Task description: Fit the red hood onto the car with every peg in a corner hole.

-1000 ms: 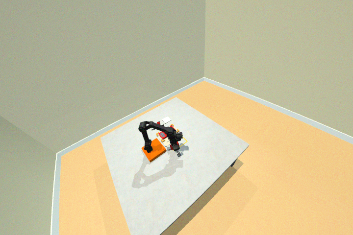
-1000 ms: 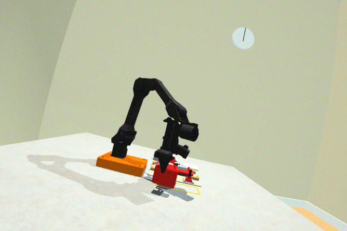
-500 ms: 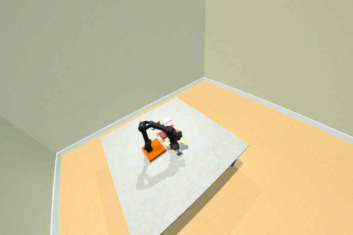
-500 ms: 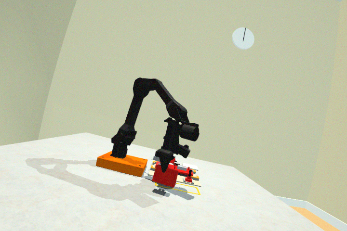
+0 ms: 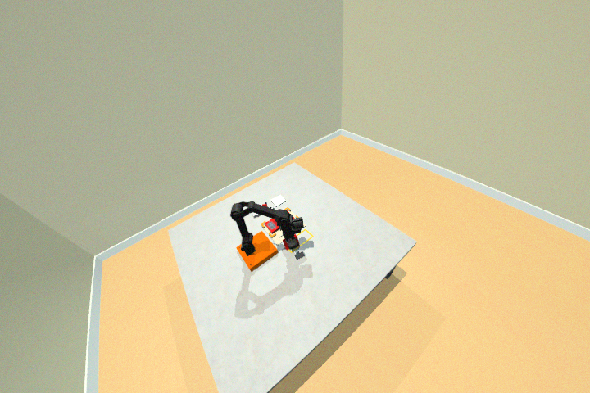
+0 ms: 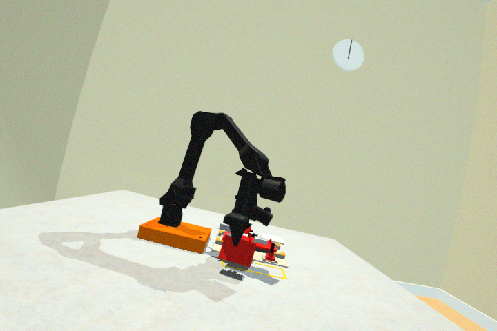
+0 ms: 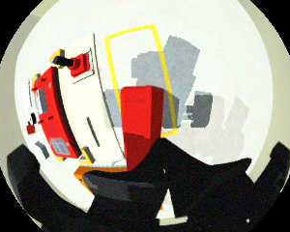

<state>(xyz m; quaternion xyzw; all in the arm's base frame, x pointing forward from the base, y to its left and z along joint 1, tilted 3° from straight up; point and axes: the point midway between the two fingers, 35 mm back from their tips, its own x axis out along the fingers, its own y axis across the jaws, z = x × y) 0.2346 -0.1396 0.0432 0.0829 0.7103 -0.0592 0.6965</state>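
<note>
The red hood lies 1 cm to the left of my gripper tip, 1 cm below it and 1 cm ahead of it. From my gripper tip the other things lie so: grey block: 43 cm to the left, 4 cm below, 4 cm behind.
</note>
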